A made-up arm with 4 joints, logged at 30 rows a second.
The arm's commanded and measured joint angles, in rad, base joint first. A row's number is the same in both.
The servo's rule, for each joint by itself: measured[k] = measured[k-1] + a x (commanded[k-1-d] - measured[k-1]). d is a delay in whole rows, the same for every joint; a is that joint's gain. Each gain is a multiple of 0.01, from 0.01 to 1. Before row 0 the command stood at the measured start. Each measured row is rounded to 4 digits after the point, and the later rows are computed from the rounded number. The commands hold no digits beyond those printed.
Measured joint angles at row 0: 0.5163, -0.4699, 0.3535, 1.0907
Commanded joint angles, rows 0 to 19: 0.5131, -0.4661, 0.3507, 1.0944; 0.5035, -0.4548, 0.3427, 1.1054; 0.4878, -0.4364, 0.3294, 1.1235; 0.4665, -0.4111, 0.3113, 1.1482; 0.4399, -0.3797, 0.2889, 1.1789; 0.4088, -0.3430, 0.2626, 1.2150; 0.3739, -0.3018, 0.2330, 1.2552; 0.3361, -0.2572, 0.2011, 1.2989; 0.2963, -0.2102, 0.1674, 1.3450; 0.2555, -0.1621, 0.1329, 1.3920; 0.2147, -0.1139, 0.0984, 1.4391; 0.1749, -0.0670, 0.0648, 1.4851; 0.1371, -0.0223, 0.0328, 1.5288; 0.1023, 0.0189, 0.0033, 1.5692; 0.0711, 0.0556, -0.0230, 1.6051; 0.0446, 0.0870, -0.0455, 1.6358; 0.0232, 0.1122, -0.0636, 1.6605; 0.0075, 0.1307, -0.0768, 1.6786; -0.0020, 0.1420, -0.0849, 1.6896; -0.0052, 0.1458, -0.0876, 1.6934
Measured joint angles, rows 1 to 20: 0.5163, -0.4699, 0.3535, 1.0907; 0.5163, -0.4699, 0.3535, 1.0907; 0.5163, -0.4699, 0.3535, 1.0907; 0.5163, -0.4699, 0.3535, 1.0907; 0.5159, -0.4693, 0.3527, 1.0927; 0.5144, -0.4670, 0.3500, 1.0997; 0.5112, -0.4621, 0.3444, 1.1128; 0.5058, -0.4539, 0.3355, 1.1323; 0.4979, -0.4420, 0.3229, 1.1579; 0.4872, -0.4262, 0.3066, 1.1893; 0.4736, -0.4063, 0.2867, 1.2255; 0.4571, -0.3824, 0.2636, 1.2659; 0.4378, -0.3548, 0.2376, 1.3094; 0.4159, -0.3240, 0.2093, 1.3548; 0.3918, -0.2904, 0.1794, 1.4012; 0.3658, -0.2547, 0.1485, 1.4473; 0.3384, -0.2175, 0.1173, 1.4921; 0.3101, -0.1797, 0.0865, 1.5345; 0.2814, -0.1421, 0.0569, 1.5733; 0.2530, -0.1054, 0.0293, 1.6077
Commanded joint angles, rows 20 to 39: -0.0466, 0.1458, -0.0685, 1.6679; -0.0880, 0.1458, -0.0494, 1.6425; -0.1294, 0.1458, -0.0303, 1.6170; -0.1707, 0.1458, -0.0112, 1.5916; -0.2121, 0.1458, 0.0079, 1.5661; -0.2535, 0.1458, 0.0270, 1.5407; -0.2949, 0.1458, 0.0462, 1.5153; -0.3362, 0.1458, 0.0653, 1.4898; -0.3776, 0.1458, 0.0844, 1.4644; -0.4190, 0.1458, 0.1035, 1.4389; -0.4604, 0.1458, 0.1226, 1.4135; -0.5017, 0.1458, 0.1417, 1.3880; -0.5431, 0.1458, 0.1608, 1.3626; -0.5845, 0.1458, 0.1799, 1.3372; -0.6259, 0.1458, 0.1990, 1.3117; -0.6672, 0.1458, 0.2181, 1.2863; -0.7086, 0.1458, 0.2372, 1.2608; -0.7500, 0.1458, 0.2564, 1.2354; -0.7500, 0.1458, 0.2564, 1.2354; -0.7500, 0.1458, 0.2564, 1.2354
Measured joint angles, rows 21 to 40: 0.2254, -0.0706, 0.0042, 1.6367; 0.1993, -0.0384, -0.0177, 1.6597; 0.1751, -0.0095, -0.0358, 1.6761; 0.1535, 0.0153, -0.0498, 1.6856; 0.1295, 0.0362, -0.0548, 1.6759; 0.1034, 0.0537, -0.0533, 1.6575; 0.0755, 0.0684, -0.0471, 1.6352; 0.0460, 0.0808, -0.0374, 1.6112; 0.0150, 0.0912, -0.0252, 1.5864; -0.0172, 0.0999, -0.0111, 1.5613; -0.0505, 0.1072, 0.0044, 1.5360; -0.0848, 0.1134, 0.0208, 1.5106; -0.1199, 0.1186, 0.0380, 1.4852; -0.1558, 0.1230, 0.0557, 1.4597; -0.1924, 0.1266, 0.0738, 1.4343; -0.2295, 0.1297, 0.0921, 1.4088; -0.2671, 0.1323, 0.1106, 1.3834; -0.3052, 0.1345, 0.1293, 1.3580; -0.3437, 0.1363, 0.1481, 1.3325; -0.3825, 0.1378, 0.1670, 1.3071
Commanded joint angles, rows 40 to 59: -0.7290, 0.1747, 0.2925, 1.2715; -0.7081, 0.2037, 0.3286, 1.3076; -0.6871, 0.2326, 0.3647, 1.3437; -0.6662, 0.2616, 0.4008, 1.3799; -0.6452, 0.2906, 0.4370, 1.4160; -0.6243, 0.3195, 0.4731, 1.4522; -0.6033, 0.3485, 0.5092, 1.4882; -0.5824, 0.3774, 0.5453, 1.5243; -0.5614, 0.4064, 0.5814, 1.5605; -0.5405, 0.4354, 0.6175, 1.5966; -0.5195, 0.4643, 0.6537, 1.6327; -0.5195, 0.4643, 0.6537, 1.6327; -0.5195, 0.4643, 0.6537, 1.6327; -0.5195, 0.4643, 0.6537, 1.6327; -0.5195, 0.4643, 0.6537, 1.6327; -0.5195, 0.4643, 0.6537, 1.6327; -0.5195, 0.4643, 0.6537, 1.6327; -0.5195, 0.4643, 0.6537, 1.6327; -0.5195, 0.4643, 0.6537, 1.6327; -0.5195, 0.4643, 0.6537, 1.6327
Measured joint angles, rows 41 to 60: -0.4216, 0.1391, 0.1860, 1.2816; -0.4610, 0.1402, 0.2050, 1.2562; -0.4957, 0.1411, 0.2189, 1.2448; -0.5262, 0.1419, 0.2290, 1.2396; -0.5505, 0.1471, 0.2461, 1.2571; -0.5694, 0.1562, 0.2684, 1.2849; -0.5835, 0.1684, 0.2944, 1.3172; -0.5934, 0.1833, 0.3231, 1.3517; -0.5996, 0.2005, 0.3539, 1.3871; -0.6026, 0.2195, 0.3861, 1.4229; -0.6027, 0.2401, 0.4193, 1.4588; -0.6003, 0.2621, 0.4533, 1.4948; -0.5956, 0.2852, 0.4879, 1.5309; -0.5890, 0.3092, 0.5229, 1.5670; -0.5807, 0.3340, 0.5582, 1.6031; -0.5734, 0.3548, 0.5840, 1.6194; -0.5669, 0.3723, 0.6028, 1.6267; -0.5612, 0.3870, 0.6165, 1.6300; -0.5562, 0.3994, 0.6265, 1.6315; -0.5518, 0.4098, 0.6338, 1.6322
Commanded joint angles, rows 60 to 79: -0.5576, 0.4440, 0.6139, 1.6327; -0.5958, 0.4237, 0.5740, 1.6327; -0.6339, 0.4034, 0.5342, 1.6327; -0.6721, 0.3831, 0.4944, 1.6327; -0.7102, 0.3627, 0.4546, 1.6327; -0.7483, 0.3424, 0.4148, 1.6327; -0.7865, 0.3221, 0.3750, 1.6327; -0.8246, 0.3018, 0.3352, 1.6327; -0.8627, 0.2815, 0.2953, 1.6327; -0.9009, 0.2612, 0.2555, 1.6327; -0.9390, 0.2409, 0.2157, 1.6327; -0.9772, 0.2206, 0.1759, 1.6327; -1.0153, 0.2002, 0.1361, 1.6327; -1.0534, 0.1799, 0.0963, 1.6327; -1.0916, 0.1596, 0.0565, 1.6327; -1.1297, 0.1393, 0.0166, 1.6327; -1.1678, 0.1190, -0.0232, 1.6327; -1.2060, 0.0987, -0.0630, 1.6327; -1.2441, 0.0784, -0.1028, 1.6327; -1.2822, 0.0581, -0.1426, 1.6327
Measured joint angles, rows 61 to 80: -0.5479, 0.4185, 0.6392, 1.6325; -0.5445, 0.4258, 0.6431, 1.6326; -0.5415, 0.4320, 0.6460, 1.6327; -0.5389, 0.4372, 0.6481, 1.6327; -0.5411, 0.4383, 0.6389, 1.6327; -0.5477, 0.4360, 0.6214, 1.6327; -0.5580, 0.4308, 0.5979, 1.6327; -0.5717, 0.4232, 0.5700, 1.6327; -0.5883, 0.4135, 0.5388, 1.6327; -0.6075, 0.4021, 0.5053, 1.6327; -0.6290, 0.3893, 0.4701, 1.6327; -0.6525, 0.3753, 0.4337, 1.6327; -0.6777, 0.3603, 0.3963, 1.6327; -0.7045, 0.3444, 0.3583, 1.6327; -0.7326, 0.3278, 0.3198, 1.6327; -0.7620, 0.3106, 0.2809, 1.6327; -0.7924, 0.2929, 0.2418, 1.6327; -0.8237, 0.2748, 0.2025, 1.6327; -0.8558, 0.2564, 0.1631, 1.6327; -0.8887, 0.2377, 0.1235, 1.6327
